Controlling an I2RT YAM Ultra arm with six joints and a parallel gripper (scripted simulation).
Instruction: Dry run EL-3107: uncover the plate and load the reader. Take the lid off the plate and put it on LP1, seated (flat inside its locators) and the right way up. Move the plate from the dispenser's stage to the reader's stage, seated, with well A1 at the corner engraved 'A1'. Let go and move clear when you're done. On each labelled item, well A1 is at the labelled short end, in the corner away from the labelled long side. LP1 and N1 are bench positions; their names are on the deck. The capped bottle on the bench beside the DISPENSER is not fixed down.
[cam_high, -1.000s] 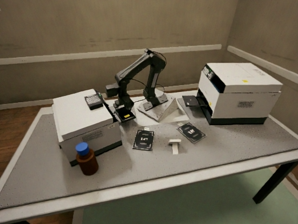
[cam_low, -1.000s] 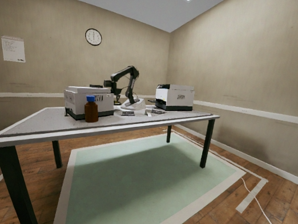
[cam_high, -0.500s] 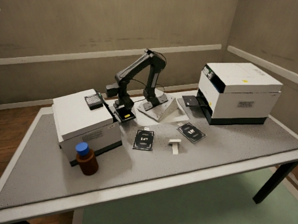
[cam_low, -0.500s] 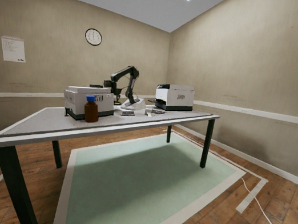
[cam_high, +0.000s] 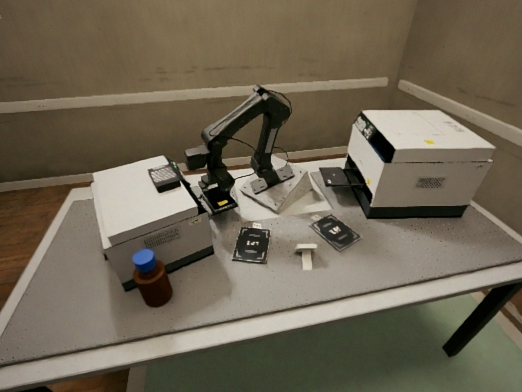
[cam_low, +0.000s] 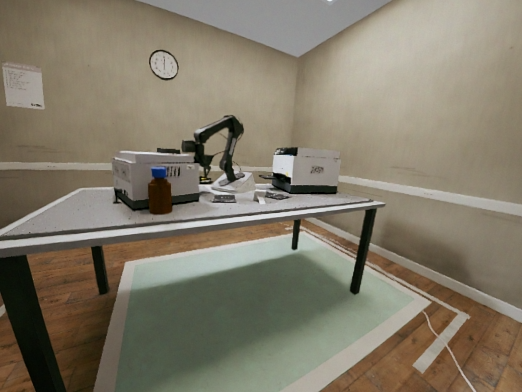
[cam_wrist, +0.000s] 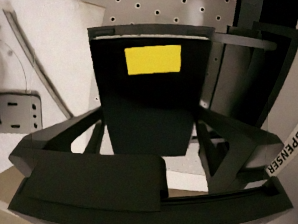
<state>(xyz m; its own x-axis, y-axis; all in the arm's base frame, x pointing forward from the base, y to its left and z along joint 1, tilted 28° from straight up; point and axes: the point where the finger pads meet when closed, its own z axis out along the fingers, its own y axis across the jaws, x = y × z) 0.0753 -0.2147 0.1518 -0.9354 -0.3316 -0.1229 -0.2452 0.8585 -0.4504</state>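
My hand is 1 cm above the clear well plate. Round my hand: lid: right at my hand; then brown capped bottle: 32 cm ahead, 25 cm to the right, 2 cm above; then LP1 pad: 21 cm ahead, 9 cm below, 8 cm to the left.
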